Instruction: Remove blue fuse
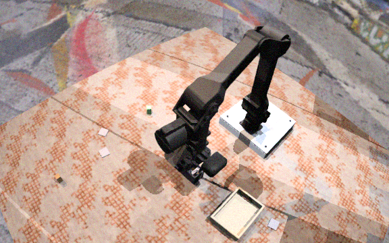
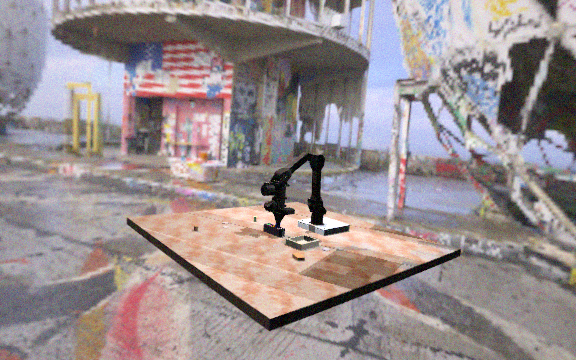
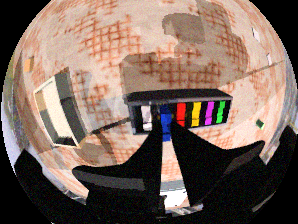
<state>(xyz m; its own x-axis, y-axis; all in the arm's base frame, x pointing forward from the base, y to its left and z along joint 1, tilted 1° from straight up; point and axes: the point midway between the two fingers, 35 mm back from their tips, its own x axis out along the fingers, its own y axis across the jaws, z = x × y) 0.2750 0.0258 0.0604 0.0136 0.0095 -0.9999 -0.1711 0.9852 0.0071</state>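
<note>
Now: gripper tip 3 cm past the tray, 19 cm to the right of it and 5 cm above it. The rest, counted from my gripper tip: blue fuse: 1 cm below.
</note>
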